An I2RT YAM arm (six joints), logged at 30 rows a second.
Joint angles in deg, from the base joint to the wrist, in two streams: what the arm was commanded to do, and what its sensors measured. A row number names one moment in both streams.
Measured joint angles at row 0:
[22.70 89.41 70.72 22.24 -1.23 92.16]
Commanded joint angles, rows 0 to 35:
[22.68 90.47 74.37 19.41 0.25 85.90]
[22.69 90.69 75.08 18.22 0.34 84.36]
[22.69 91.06 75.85 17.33 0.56 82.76]
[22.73 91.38 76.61 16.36 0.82 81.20]
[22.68 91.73 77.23 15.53 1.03 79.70]
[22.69 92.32 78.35 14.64 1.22 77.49]
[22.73 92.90 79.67 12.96 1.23 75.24]
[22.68 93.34 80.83 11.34 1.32 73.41]
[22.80 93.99 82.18 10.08 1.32 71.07]
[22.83 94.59 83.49 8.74 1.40 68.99]
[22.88 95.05 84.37 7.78 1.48 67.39]
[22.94 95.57 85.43 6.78 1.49 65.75]
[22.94 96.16 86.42 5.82 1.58 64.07]
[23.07 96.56 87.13 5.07 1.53 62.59]
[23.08 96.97 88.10 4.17 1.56 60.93]
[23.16 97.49 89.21 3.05 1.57 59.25]
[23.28 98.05 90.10 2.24 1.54 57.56]
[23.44 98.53 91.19 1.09 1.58 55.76]
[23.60 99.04 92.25 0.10 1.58 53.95]
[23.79 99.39 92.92 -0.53 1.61 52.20]
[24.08 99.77 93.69 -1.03 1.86 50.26]
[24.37 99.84 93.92 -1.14 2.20 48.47]
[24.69 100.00 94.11 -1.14 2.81 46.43]
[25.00 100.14 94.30 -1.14 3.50 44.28]
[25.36 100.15 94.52 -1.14 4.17 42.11]
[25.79 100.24 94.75 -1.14 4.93 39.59]
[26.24 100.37 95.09 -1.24 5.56 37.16]
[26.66 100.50 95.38 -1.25 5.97 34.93]
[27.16 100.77 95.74 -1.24 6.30 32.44]
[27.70 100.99 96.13 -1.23 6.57 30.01]
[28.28 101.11 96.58 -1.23 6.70 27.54]
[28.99 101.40 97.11 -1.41 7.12 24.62]
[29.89 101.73 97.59 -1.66 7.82 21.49]
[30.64 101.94 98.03 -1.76 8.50 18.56]
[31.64 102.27 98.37 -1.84 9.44 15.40]
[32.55 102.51 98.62 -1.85 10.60 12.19]
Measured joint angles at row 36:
[30.30 101.06 96.38 -1.54 6.98 25.41]
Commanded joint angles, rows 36 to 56:
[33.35 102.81 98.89 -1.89 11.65 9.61]
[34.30 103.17 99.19 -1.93 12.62 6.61]
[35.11 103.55 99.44 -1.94 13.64 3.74]
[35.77 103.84 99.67 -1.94 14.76 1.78]
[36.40 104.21 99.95 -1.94 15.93 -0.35]
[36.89 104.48 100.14 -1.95 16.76 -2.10]
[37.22 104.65 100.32 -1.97 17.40 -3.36]
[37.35 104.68 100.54 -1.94 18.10 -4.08]
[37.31 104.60 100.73 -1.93 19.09 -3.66]
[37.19 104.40 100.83 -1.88 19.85 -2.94]
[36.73 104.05 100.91 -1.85 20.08 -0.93]
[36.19 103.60 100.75 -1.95 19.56 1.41]
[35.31 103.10 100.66 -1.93 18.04 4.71]
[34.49 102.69 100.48 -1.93 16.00 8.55]
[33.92 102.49 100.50 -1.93 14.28 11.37]
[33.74 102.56 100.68 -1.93 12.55 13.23]
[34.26 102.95 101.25 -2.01 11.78 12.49]
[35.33 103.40 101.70 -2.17 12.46 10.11]
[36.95 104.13 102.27 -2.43 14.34 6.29]
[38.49 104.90 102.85 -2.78 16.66 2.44]
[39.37 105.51 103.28 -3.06 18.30 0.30]
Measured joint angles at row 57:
[35.20 104.42 100.03 -3.57 15.97 5.82]
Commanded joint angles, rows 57 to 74:
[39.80 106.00 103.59 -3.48 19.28 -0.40]
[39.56 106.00 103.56 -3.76 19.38 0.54]
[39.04 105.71 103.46 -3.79 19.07 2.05]
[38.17 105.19 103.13 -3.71 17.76 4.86]
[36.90 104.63 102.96 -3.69 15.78 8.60]
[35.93 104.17 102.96 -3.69 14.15 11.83]
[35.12 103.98 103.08 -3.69 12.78 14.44]
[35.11 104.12 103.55 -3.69 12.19 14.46]
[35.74 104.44 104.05 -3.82 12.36 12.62]
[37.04 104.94 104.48 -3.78 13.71 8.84]
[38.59 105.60 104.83 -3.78 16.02 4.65]
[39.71 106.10 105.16 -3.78 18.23 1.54]
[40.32 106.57 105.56 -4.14 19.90 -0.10]
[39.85 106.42 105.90 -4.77 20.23 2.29]
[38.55 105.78 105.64 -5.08 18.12 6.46]
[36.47 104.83 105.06 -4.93 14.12 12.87]
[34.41 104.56 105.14 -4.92 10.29 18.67]
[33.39 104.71 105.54 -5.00 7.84 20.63]
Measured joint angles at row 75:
[37.82 105.25 103.57 -4.62 13.54 10.74]
